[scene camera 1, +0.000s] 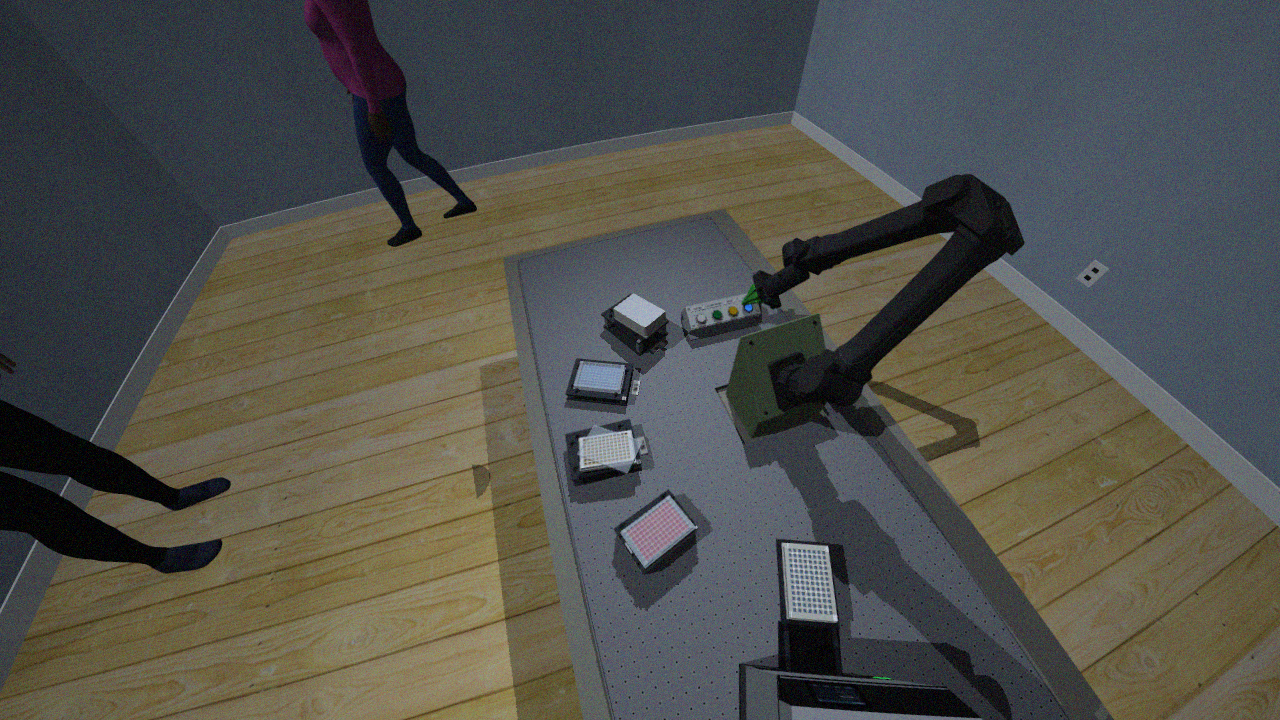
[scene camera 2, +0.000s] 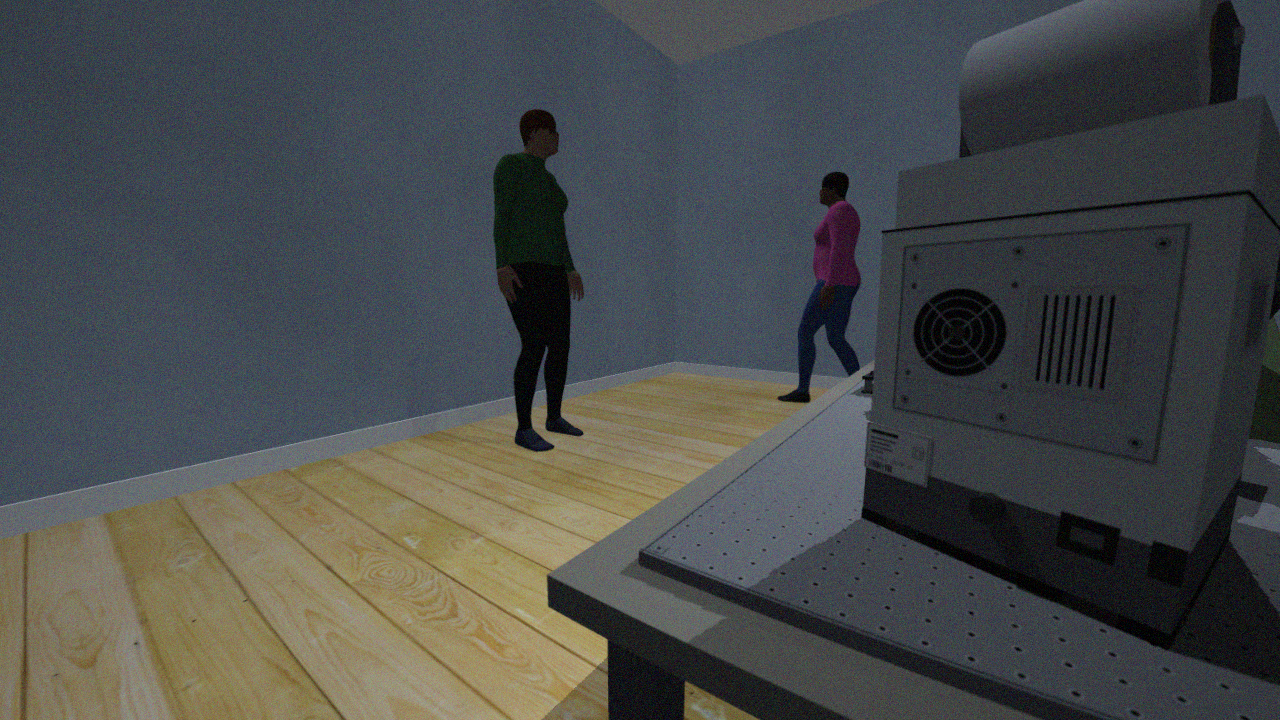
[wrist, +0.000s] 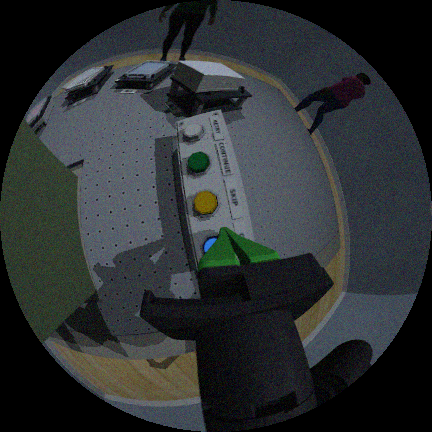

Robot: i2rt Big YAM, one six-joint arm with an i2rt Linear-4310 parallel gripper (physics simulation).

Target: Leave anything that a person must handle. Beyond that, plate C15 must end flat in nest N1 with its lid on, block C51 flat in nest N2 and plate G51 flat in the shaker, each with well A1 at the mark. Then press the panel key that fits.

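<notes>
My gripper (scene camera 1: 749, 298) (wrist: 222, 231) is shut and empty, its green fingertips over the blue key end of the panel (scene camera 1: 725, 313) (wrist: 212, 181). The blue key (scene camera 1: 748, 307) (wrist: 210, 245) looks bright and is partly hidden by a fingertip in the wrist view; contact is unclear. A tall white block or plate (scene camera 1: 640, 313) (wrist: 217, 76) sits on a dark holder. A blue plate (scene camera 1: 600, 377) (wrist: 148, 70) lies in a holder. A cream plate (scene camera 1: 606, 447) has a clear, lid-like sheet turned askew on it. A pink plate (scene camera 1: 658, 531) and a white-rimmed plate (scene camera 1: 808, 582) also show. Plate names and A1 marks are unreadable.
White (scene camera 1: 700, 317) (wrist: 193, 131), green (scene camera 1: 716, 315) (wrist: 198, 162) and yellow (scene camera 1: 733, 310) (wrist: 205, 202) keys line the panel. A large instrument (scene camera 2: 1029, 429) stands at the table's other end. A person in pink (scene camera 1: 358, 62) (scene camera 2: 837, 246) (wrist: 345, 92) and one in green (scene camera 2: 528, 210) stand beyond the table.
</notes>
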